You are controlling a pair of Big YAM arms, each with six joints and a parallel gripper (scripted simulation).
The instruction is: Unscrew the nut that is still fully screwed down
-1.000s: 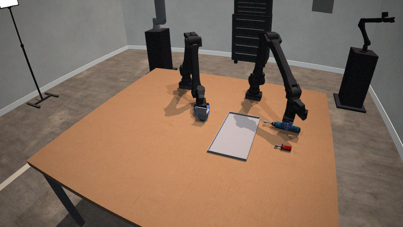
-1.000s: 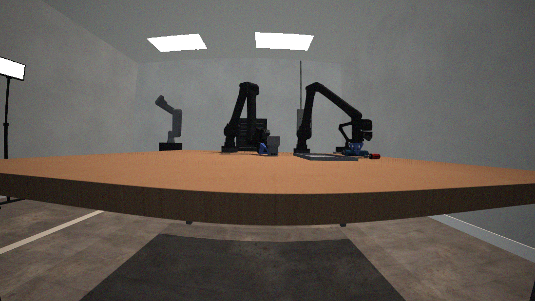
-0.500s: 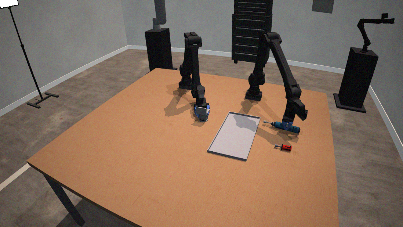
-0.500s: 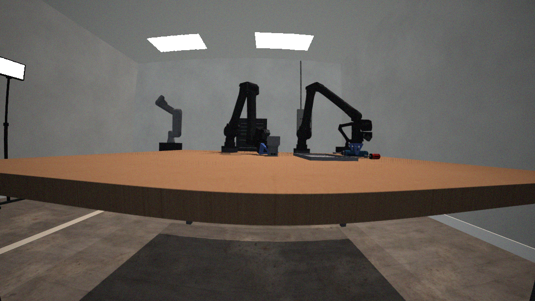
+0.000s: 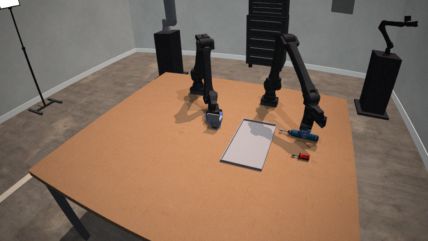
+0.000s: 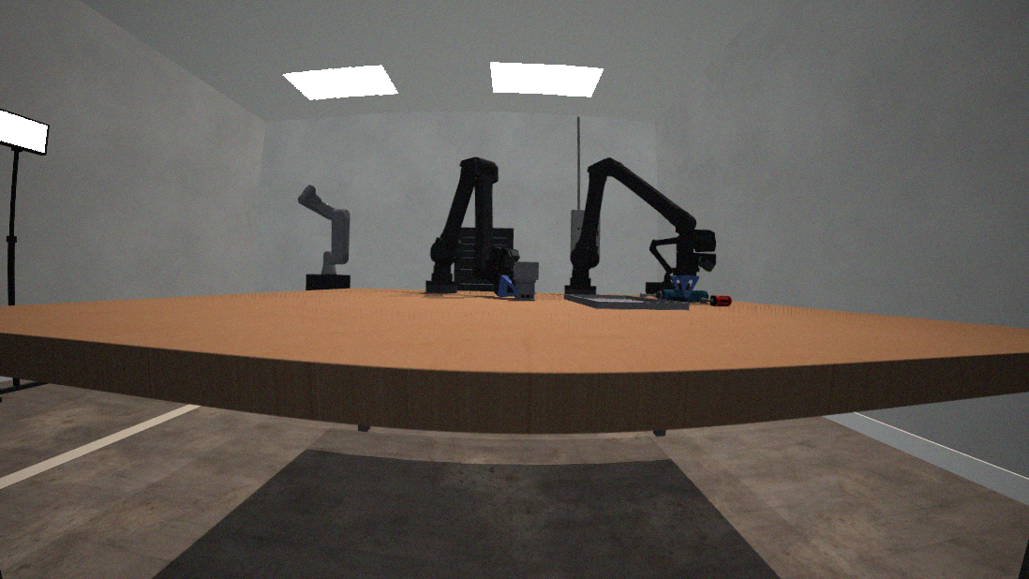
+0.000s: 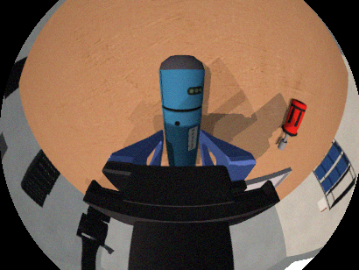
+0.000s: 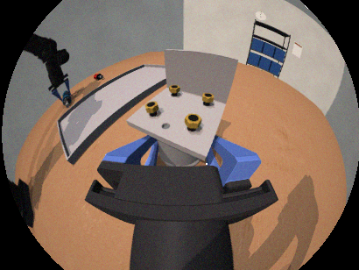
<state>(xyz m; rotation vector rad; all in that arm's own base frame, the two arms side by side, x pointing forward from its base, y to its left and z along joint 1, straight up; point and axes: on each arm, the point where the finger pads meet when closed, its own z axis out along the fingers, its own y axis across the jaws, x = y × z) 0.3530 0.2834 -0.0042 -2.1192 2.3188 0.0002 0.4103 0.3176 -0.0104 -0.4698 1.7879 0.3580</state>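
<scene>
My right hand is 1 cm below the joint module. Also, from my right hand: flat grey tray: 8 cm ahead, 25 cm to the left, 2 cm below; then red-handled tool: 13 cm ahead, 54 cm to the left, 1 cm below; then grey bracket: 5 cm above.
</scene>
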